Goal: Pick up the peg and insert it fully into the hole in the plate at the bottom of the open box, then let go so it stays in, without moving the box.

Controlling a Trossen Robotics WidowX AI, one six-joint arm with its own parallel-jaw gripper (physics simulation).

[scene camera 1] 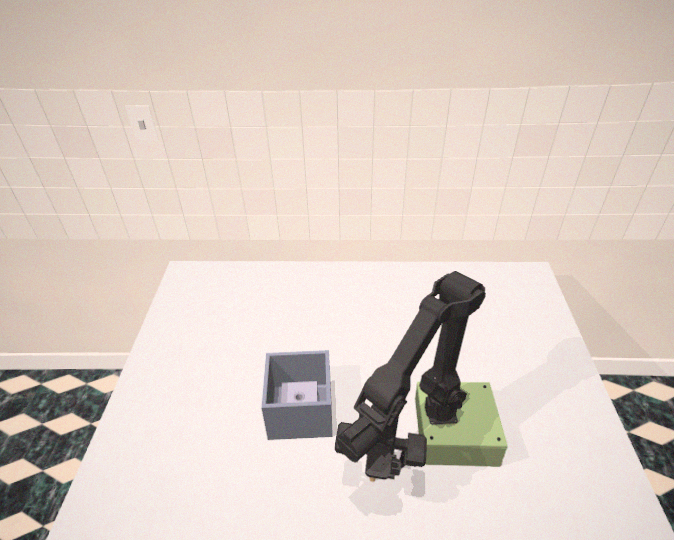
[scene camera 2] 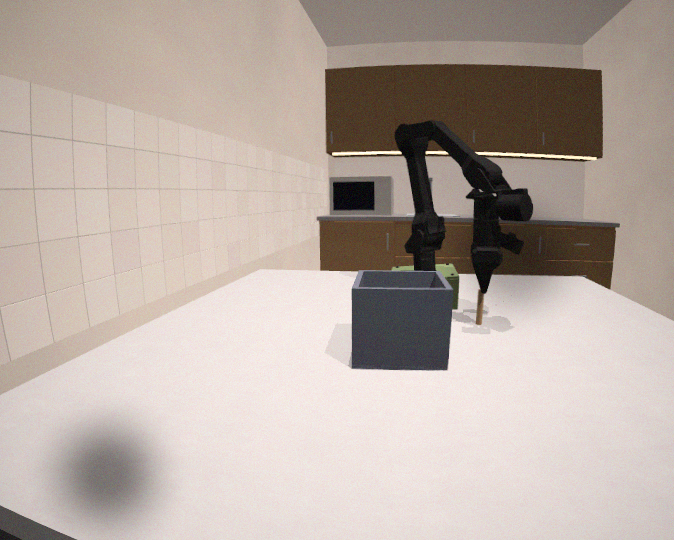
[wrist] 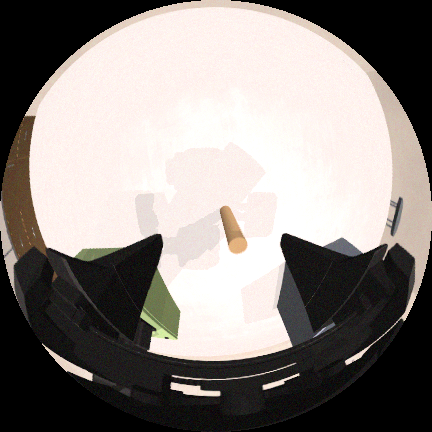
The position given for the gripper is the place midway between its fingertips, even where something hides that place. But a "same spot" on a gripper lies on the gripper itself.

Labels:
gripper: scene camera 1 378,463; scene camera 2; wrist
blue-grey box: scene camera 1 298,420; scene camera 2 401,320; wrist 290,306
pale plate: scene camera 1 297,391; not seen in scene camera 2 (hidden by the blue-grey box); not seen in the wrist view (hidden by the gripper)
same spot on gripper: [wrist: 332,285] = [scene camera 2: 487,267]

